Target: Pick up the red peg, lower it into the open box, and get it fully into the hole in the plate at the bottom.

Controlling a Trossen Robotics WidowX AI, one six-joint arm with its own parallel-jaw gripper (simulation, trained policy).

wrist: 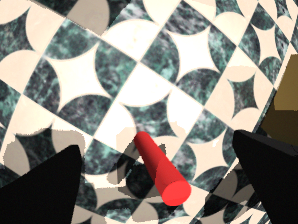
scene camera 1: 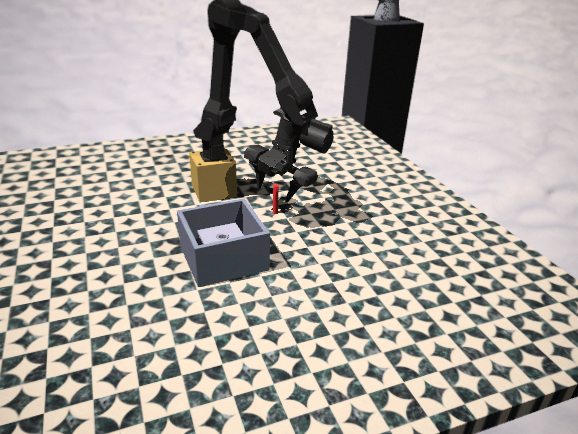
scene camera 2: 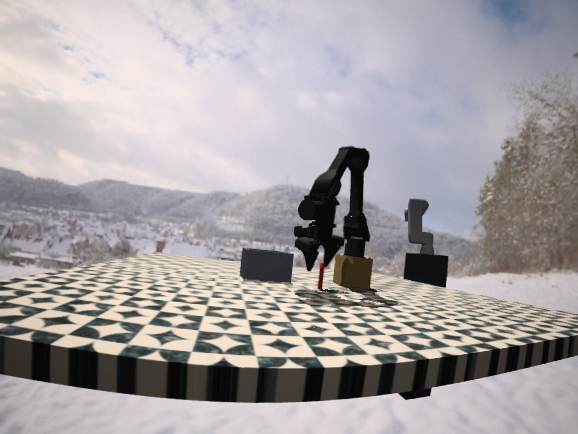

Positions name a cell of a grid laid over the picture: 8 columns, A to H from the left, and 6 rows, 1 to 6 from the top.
Labels:
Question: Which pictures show the grey box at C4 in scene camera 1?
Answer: Scene camera 1 and scene camera 2 only.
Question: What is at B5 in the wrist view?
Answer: The gripper.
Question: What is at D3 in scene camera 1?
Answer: The gripper.

